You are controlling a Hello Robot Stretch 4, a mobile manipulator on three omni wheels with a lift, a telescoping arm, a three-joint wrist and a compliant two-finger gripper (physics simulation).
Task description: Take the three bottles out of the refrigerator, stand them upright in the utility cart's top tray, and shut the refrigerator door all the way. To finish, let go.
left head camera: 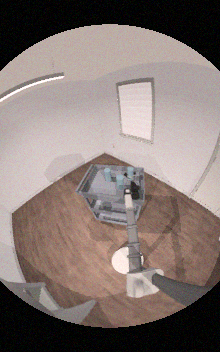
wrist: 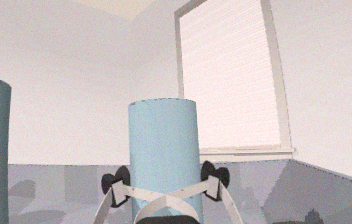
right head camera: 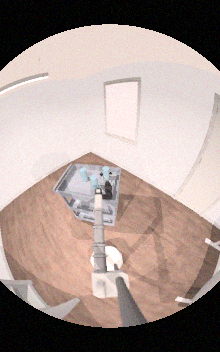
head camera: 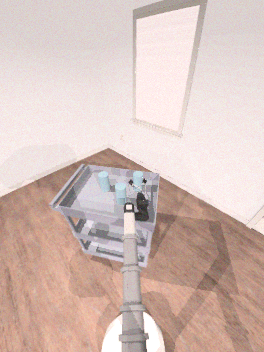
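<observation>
My gripper (head camera: 138, 182) (left head camera: 130, 174) (right head camera: 105, 173) (wrist: 165, 176) is shut on a light blue bottle (head camera: 138, 176) (left head camera: 130, 170) (right head camera: 106, 169) (wrist: 164, 130), which is upright at the far right of the utility cart's top tray (head camera: 90, 199) (wrist: 255, 175). I cannot tell whether its base touches the tray. A second bottle (head camera: 103, 181) (left head camera: 107, 174) (right head camera: 84, 174) stands upright towards the back left. A third bottle (head camera: 120, 193) (left head camera: 120, 182) (right head camera: 94, 181) stands upright near the tray's middle, left of my wrist. The refrigerator cannot be clearly made out.
The cart's lower shelves show under the top tray. My arm (head camera: 131, 280) reaches over the tray's front edge. White walls meet in a corner behind the cart, with a window (head camera: 162, 70) (wrist: 232, 80) on the right wall. Grey angular panels (left head camera: 72, 311) (right head camera: 57, 309) show at lower left.
</observation>
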